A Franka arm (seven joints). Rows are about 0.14 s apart.
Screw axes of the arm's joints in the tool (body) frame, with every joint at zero. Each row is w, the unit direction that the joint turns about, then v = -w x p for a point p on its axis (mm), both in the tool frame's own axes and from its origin. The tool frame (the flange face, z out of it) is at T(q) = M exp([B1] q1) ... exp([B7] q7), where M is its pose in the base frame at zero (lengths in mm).
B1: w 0 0 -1 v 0 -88 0
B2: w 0 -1 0 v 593 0 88
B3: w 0 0 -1 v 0 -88 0
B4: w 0 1 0 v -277 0 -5.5
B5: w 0 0 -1 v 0 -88 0
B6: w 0 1 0 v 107 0 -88
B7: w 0 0 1 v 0 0 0
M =
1 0 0 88
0 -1 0 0
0 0 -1 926
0 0 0 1
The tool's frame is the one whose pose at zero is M.
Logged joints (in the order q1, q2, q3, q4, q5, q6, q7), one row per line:
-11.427, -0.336, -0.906, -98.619, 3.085, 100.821, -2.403
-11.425, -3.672, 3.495, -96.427, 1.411, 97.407, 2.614
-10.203, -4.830, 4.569, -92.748, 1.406, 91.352, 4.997
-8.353, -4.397, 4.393, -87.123, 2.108, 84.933, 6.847
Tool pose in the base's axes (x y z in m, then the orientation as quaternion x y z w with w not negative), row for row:
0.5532, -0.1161, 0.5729, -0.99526, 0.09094, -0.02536, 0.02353
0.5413, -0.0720, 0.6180, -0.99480, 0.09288, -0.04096, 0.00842
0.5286, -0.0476, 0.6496, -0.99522, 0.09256, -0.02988, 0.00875
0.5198, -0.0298, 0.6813, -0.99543, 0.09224, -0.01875, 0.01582
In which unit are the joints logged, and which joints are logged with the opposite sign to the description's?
The joints are logged in degrees. Opposite sign: none.
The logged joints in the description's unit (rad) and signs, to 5 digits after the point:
-0.19944, -0.00586, -0.01581, -1.72123, 0.05384, 1.75966, -0.04194
-0.19940, -0.06409, 0.06100, -1.68297, 0.02463, 1.70007, 0.04562
-0.17808, -0.08430, 0.07974, -1.61876, 0.02454, 1.59439, 0.08721
-0.14579, -0.07674, 0.07667, -1.52058, 0.03679, 1.48236, 0.11950

